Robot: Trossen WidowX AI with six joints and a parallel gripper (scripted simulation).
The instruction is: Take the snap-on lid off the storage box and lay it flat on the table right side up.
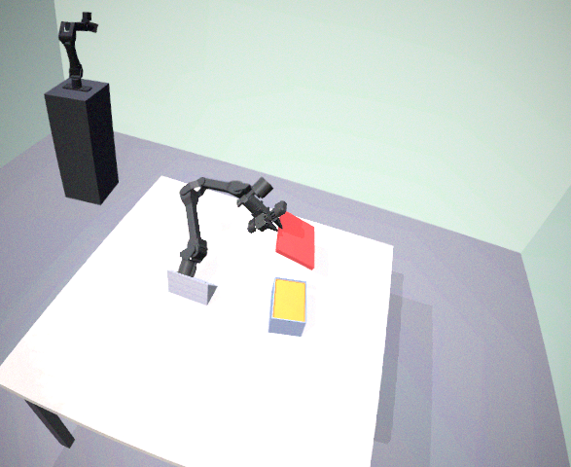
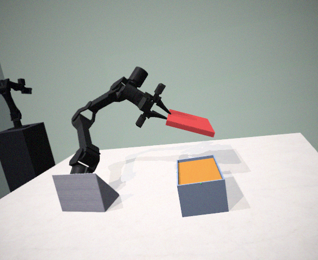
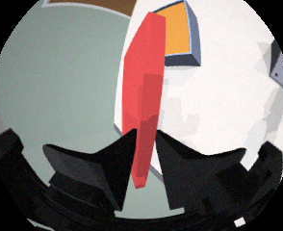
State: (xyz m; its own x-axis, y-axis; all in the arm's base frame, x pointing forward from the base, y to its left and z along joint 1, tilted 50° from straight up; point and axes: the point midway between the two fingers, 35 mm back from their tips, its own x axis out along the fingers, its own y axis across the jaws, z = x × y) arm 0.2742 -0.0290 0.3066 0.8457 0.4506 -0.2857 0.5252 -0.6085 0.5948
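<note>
The red lid is 70 mm ahead of my gripper tip and 30 mm below it. The rest, counted from my gripper tip: blue-grey storage box 100 mm ahead, 230 mm to the right, 180 mm below.
</note>
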